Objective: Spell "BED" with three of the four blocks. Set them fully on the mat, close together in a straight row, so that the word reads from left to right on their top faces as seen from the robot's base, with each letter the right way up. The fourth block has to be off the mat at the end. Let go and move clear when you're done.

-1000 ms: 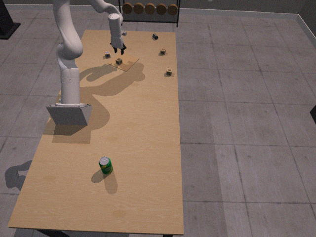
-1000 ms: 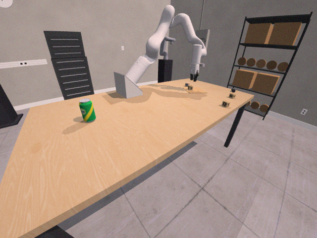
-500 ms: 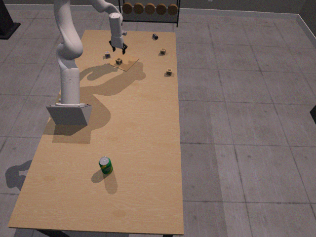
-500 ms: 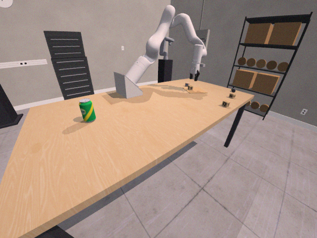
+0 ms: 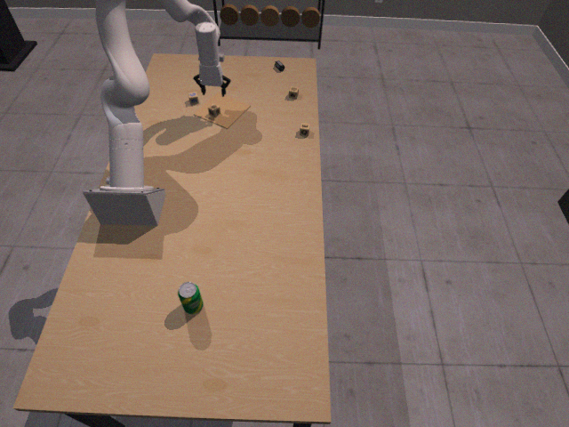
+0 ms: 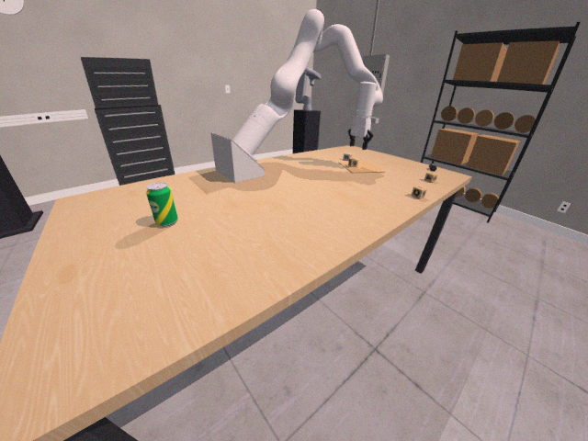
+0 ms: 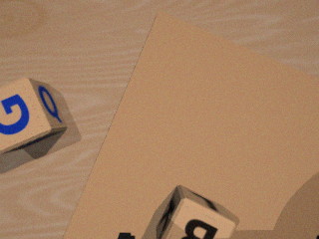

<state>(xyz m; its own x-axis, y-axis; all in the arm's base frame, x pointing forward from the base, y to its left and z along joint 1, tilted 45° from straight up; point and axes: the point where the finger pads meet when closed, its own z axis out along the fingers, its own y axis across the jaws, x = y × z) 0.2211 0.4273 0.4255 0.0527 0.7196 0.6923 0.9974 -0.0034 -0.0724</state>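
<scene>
Right now my hand is 3 cm short of the tan mat, 2 cm to the right of it and 11 cm above it. The rest, counted from my hand: green can (10 cm ahead, 100 cm to the right, 5 cm below); then wooden letter block (36 cm ahead, 17 cm to the left, 10 cm below); then small dark object (27 cm ahead, 41 cm to the left, 10 cm below).
</scene>
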